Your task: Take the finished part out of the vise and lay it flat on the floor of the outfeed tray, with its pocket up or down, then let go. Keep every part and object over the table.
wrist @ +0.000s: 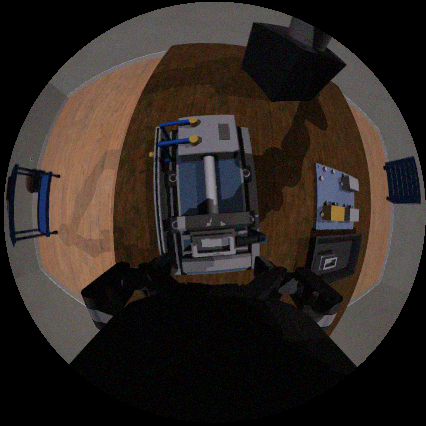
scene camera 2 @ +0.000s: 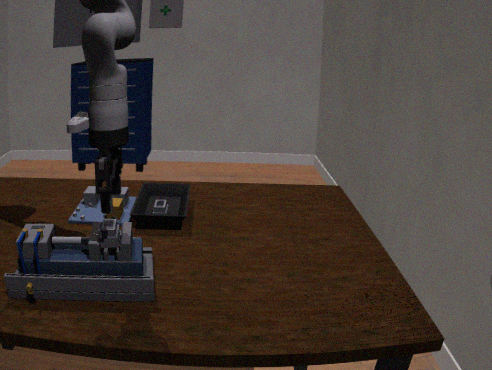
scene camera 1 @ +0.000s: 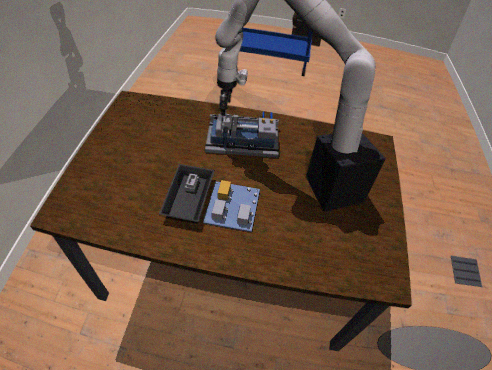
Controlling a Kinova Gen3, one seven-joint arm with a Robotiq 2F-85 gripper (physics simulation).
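Places are measured from the arm's base along level axes (x left, y back, z up), in millimetres.
Where they show: gripper, fingertip midpoint: (wrist: pixel 212 264) (scene camera 2: pixel 111 203) (scene camera 1: pixel 225 108); arm's base, origin of the base link: (scene camera 1: pixel 343 145).
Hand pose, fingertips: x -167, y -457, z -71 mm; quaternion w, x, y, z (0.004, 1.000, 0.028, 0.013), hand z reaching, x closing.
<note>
Things, the pixels of their top centre, and the offset from my fingertips. "*": a spot on its surface instead.
- vise, middle of its top: (wrist: pixel 207 193) (scene camera 2: pixel 77 232) (scene camera 1: pixel 244 121) dx -11, dy +76, dz -60 mm
- finished part, middle of its top: (wrist: pixel 212 245) (scene camera 2: pixel 108 224) (scene camera 1: pixel 227 117) dx +1, dy +10, dz -44 mm
- grey pocketed part, middle of its top: (scene camera 2: pixel 160 203) (wrist: pixel 330 262) (scene camera 1: pixel 191 179) dx +298, dy -51, dz -112 mm
- blue board, surface spot: (scene camera 2: pixel 77 216) * dx +275, dy +177, dz -151 mm
- yellow block, middle of its top: (scene camera 2: pixel 114 202) (wrist: pixel 337 213) (scene camera 1: pixel 224 187) dx +301, dy +73, dz -115 mm
The vise (scene camera 1: pixel 242 149) (scene camera 2: pixel 80 287) (wrist: pixel 206 137) stands near the table's far edge in scene camera 1. The finished part (scene camera 2: pixel 110 226) (wrist: pixel 214 243), grey with a rectangular pocket facing up, sits between its jaws; scene camera 1 barely resolves it. My gripper (scene camera 1: pixel 223 111) (scene camera 2: pixel 106 209) (wrist: pixel 212 264) is open and empty, pointing down just above the jaw end, with its fingers spread towards the vise's two long sides. The dark outfeed tray (scene camera 1: pixel 187 206) (scene camera 2: pixel 157 222) (wrist: pixel 345 255) holds another grey pocketed part (scene camera 1: pixel 192 182) (scene camera 2: pixel 160 205) (wrist: pixel 328 262).
A blue board (scene camera 1: pixel 234 200) (scene camera 2: pixel 77 216) (wrist: pixel 326 192) beside the tray carries a yellow block (scene camera 1: pixel 224 189) (scene camera 2: pixel 117 202) (wrist: pixel 337 213) and grey blocks. Blue hoses (wrist: pixel 175 142) stick up at the vise's other end. The black robot base (scene camera 1: pixel 345 172) (wrist: pixel 292 62) stands beyond that end.
</note>
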